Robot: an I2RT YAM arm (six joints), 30 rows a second.
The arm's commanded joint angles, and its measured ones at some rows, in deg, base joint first. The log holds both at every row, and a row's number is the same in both.
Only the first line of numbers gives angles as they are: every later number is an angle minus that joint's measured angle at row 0.
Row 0, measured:
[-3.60 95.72 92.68 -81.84 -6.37 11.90]
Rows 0 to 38, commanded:
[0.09 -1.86 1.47 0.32 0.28 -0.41]
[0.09 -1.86 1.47 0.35 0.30 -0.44]
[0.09 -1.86 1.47 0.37 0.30 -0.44]
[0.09 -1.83 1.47 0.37 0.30 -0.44]
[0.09 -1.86 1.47 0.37 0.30 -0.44]
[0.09 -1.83 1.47 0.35 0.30 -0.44]
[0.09 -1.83 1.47 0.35 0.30 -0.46]
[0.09 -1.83 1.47 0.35 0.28 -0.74]
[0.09 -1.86 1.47 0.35 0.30 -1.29]
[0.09 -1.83 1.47 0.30 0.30 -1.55]
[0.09 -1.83 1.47 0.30 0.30 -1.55]
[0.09 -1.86 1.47 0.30 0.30 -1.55]
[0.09 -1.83 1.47 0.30 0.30 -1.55]
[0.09 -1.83 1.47 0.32 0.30 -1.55]
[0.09 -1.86 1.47 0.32 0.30 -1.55]
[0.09 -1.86 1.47 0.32 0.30 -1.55]
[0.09 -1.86 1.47 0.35 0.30 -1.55]
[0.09 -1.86 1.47 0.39 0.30 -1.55]
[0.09 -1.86 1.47 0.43 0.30 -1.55]
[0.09 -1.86 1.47 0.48 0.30 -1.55]
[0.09 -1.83 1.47 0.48 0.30 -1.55]
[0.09 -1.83 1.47 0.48 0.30 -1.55]
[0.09 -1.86 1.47 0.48 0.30 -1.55]
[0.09 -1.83 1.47 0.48 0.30 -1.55]
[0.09 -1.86 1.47 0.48 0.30 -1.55]
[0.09 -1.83 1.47 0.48 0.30 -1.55]
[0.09 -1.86 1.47 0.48 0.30 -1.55]
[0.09 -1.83 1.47 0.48 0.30 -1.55]
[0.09 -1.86 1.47 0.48 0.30 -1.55]
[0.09 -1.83 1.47 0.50 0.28 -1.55]
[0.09 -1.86 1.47 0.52 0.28 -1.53]
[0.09 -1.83 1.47 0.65 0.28 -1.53]
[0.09 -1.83 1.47 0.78 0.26 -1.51]
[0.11 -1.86 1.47 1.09 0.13 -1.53]
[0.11 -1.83 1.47 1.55 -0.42 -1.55]
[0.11 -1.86 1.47 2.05 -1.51 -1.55]
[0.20 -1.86 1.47 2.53 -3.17 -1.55]
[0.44 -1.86 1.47 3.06 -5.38 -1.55]
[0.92 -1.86 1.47 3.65 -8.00 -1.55]
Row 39, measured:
[0.05 0.00 0.00 2.62 -2.10 -1.33]
